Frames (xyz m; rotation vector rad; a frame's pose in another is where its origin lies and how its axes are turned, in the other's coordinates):
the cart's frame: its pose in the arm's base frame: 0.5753 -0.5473 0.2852 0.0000 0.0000 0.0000
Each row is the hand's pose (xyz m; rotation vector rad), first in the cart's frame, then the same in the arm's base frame.
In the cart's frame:
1: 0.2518 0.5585 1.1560 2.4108 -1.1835 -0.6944
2: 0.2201 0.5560 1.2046 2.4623 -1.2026 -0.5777
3: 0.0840 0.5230 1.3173 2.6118 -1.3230 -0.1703
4: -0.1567 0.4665 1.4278 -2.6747 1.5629 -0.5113
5: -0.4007 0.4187 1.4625 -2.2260 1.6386 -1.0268
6: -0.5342 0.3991 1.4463 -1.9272 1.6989 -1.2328
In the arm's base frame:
1: 0.8271 0.0112 1.4412 2.4108 -1.1835 -0.6944
2: 0.7954 0.0087 1.4898 2.4623 -1.2026 -0.5777
3: 0.6593 -0.0243 1.6025 2.6118 -1.3230 -0.1703
4: 0.4186 -0.0808 1.7130 -2.6747 1.5629 -0.5113
5: 0.1746 -0.1286 1.7477 -2.2260 1.6386 -1.0268
6: 0.0411 -0.1482 1.7315 -1.9272 1.6989 -1.2328

